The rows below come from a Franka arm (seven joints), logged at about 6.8 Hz.
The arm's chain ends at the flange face. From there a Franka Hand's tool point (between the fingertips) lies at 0.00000 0.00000 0.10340 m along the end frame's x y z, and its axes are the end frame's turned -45 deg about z.
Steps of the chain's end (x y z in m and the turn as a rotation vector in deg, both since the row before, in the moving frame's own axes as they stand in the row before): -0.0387, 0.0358, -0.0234, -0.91, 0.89, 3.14; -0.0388, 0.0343, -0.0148, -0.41, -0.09, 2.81; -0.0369, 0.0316, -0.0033, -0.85, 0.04, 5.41; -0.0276, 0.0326, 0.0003, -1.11, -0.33, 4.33; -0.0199, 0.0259, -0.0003, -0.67, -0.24, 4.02
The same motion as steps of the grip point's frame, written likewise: -0.0528, 0.0002, -0.0234, -1.27, -0.01, 3.14; -0.0523, -0.0028, -0.0148, -0.23, -0.35, 2.81; -0.0495, -0.0027, -0.0033, -0.63, -0.57, 5.41; -0.0444, 0.0045, 0.0003, -0.55, -1.02, 4.33; -0.0336, 0.0048, -0.0003, -0.30, -0.64, 4.02
